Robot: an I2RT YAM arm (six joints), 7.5 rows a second.
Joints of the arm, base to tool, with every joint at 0 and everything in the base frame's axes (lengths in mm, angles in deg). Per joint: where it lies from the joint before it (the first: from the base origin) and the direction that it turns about. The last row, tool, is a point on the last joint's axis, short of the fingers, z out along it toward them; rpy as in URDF.
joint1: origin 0.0 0.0 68.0 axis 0 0 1
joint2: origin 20.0 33.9 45.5 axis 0 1 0
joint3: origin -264.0 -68.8 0.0 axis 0 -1 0
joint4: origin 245.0 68.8 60.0 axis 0 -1 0
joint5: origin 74.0 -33.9 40.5 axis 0 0 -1
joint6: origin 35.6 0.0 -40.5 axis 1 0 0
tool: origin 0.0 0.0 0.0 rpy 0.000 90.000 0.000
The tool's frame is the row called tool.
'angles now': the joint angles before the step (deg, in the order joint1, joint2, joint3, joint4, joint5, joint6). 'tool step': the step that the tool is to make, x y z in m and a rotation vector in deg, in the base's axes. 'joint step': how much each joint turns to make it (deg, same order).
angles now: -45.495 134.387 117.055 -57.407 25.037 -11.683
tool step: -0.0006 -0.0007 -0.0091 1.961 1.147 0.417
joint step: -0.154 1.221 0.303 -1.094 -0.677 -0.459
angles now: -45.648 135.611 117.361 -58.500 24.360 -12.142
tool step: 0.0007 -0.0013 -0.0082 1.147 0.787 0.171
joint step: -0.067 1.270 0.499 -0.519 -0.284 -0.198
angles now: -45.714 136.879 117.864 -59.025 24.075 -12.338
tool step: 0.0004 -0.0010 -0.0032 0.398 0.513 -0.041
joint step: -0.043 0.709 0.576 -0.501 0.087 -0.022
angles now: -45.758 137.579 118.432 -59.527 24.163 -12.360
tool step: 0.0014 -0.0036 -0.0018 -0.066 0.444 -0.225
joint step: -0.152 1.260 1.836 -0.839 0.372 0.001
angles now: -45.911 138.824 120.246 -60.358 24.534 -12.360
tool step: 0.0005 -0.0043 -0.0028 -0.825 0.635 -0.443
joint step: -0.237 1.076 1.221 0.006 1.050 0.004
